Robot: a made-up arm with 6 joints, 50 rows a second.
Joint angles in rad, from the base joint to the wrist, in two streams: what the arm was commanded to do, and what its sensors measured. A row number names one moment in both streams.
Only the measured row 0 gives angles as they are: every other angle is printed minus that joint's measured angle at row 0.
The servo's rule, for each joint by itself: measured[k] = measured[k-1] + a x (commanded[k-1-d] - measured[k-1]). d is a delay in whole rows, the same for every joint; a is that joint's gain. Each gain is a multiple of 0.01, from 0.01 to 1. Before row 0 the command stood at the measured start. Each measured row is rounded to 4 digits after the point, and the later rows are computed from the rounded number. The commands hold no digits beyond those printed.
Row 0, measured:
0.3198 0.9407 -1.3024 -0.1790 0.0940 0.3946
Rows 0 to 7, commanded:
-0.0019 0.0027 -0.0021 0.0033 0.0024 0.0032
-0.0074 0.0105 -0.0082 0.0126 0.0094 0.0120
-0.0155 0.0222 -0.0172 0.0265 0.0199 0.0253
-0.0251 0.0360 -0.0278 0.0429 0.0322 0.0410
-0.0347 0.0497 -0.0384 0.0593 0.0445 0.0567
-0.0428 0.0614 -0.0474 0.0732 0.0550 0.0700
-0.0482 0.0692 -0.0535 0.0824 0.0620 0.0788
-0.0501 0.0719 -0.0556 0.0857 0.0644 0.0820
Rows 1 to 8, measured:
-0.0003 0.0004 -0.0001 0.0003 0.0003 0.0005
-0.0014 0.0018 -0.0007 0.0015 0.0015 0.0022
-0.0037 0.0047 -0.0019 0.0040 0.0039 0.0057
-0.0071 0.0091 -0.0037 0.0079 0.0076 0.0110
-0.0115 0.0148 -0.0061 0.0130 0.0124 0.0179
-0.0165 0.0213 -0.0090 0.0190 0.0179 0.0257
-0.0216 0.0280 -0.0121 0.0253 0.0236 0.0337
-0.0262 0.0341 -0.0151 0.0313 0.0289 0.0409
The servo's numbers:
d 0
a 0.16 0.14 0.07 0.10 0.13 0.15

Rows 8 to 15, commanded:
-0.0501 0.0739 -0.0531 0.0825 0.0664 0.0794
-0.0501 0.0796 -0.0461 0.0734 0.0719 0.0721
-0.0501 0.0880 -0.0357 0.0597 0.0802 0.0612
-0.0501 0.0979 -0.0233 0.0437 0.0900 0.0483
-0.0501 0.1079 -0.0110 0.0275 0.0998 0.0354
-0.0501 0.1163 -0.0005 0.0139 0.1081 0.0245
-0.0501 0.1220 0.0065 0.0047 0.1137 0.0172
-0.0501 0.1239 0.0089 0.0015 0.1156 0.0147
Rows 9 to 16, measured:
-0.0300 0.0397 -0.0178 0.0364 0.0338 0.0467
-0.0332 0.0453 -0.0198 0.0401 0.0388 0.0505
-0.0359 0.0513 -0.0209 0.0421 0.0442 0.0521
-0.0382 0.0578 -0.0211 0.0423 0.0502 0.0515
-0.0401 0.0648 -0.0204 0.0408 0.0566 0.0491
-0.0417 0.0720 -0.0190 0.0381 0.0633 0.0454
-0.0430 0.0790 -0.0172 0.0348 0.0699 0.0412
-0.0441 0.0853 -0.0154 0.0315 0.0758 0.0372

